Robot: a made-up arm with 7 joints. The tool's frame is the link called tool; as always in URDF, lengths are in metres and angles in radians.
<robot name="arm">
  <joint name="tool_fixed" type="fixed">
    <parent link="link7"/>
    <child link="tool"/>
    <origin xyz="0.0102 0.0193 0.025" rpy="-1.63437 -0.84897 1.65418"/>
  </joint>
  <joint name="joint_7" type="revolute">
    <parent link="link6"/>
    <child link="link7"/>
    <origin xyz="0.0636 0.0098 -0.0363" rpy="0 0 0"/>
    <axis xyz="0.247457 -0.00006 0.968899"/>
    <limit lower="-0.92" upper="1.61" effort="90" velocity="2.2"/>
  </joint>
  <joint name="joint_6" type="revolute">
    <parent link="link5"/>
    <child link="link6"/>
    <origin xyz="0.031 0.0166 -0.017" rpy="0 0 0"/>
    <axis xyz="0.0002 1 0.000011"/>
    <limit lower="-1.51" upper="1.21" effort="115" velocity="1.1"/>
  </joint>
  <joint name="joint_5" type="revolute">
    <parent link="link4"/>
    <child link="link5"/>
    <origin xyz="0.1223 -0.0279 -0.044" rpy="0 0 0"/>
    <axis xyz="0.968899 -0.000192 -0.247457"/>
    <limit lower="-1.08" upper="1.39" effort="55" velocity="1.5"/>
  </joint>
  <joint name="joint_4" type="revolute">
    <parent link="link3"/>
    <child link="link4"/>
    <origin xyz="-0.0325 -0.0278 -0.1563" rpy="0 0 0"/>
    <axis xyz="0.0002 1 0.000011"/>
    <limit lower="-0.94" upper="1.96" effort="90" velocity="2.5"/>
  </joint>
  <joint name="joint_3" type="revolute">
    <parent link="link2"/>
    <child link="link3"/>
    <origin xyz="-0.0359 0.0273 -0.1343" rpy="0 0 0"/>
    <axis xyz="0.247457 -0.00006 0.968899"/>
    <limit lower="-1.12" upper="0.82" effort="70" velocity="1.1"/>
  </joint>
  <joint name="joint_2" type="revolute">
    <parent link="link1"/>
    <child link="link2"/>
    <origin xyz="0.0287 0.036 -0.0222" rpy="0 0 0"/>
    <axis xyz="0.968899 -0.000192 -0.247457"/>
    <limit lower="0.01" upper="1.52" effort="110" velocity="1.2"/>
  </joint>
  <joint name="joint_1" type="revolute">
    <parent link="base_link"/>
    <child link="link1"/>
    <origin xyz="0.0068 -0.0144 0.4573" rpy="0 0 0"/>
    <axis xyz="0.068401 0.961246 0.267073"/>
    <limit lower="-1.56" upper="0.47" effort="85" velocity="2.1"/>
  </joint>
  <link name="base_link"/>
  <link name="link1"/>
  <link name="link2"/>
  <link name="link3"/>
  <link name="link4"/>
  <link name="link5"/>
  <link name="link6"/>
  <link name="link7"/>
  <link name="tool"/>
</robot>
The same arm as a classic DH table. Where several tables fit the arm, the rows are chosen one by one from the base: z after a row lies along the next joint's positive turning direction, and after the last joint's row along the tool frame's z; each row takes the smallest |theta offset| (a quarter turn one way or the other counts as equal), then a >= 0, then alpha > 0; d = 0 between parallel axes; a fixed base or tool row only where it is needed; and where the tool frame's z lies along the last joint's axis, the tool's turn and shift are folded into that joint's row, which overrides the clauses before.
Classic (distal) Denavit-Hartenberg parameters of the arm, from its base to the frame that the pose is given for. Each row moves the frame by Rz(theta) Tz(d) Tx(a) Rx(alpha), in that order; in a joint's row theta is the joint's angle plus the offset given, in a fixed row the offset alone. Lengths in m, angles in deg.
base (fixed): theta offset -4.07  d 0.4611  a 0.0078  alpha -74.51
joint_1: theta offset -75.12  d 0.0162  a -0.0238  alpha -90
joint_2: theta offset 74  d 0.0317  a -0.0273  alpha 90
joint_3: theta offset 90  d -0.2985  a 0.0072  alpha -90
joint_4: theta offset 90  d -0.0557  a 0.0124  alpha 90
joint_5: theta offset 0  d 0.1636  a 0.0088  alpha -90
joint_6: theta offset -90  d 0.0264  a 0.0706  alpha 90
joint_7: theta offset -87.86  d 0.006  a -0.0192  alpha 106.73
tool (fixed): theta offset 131.83  d -0.0046  a 0  alpha 0
Joint limits (deg, base to tool): -89.38..26.93 0.57..87.09 -64.17..46.98 -53.86..112.3 -61.88..79.64 -86.52..69.33 -52.71..92.25

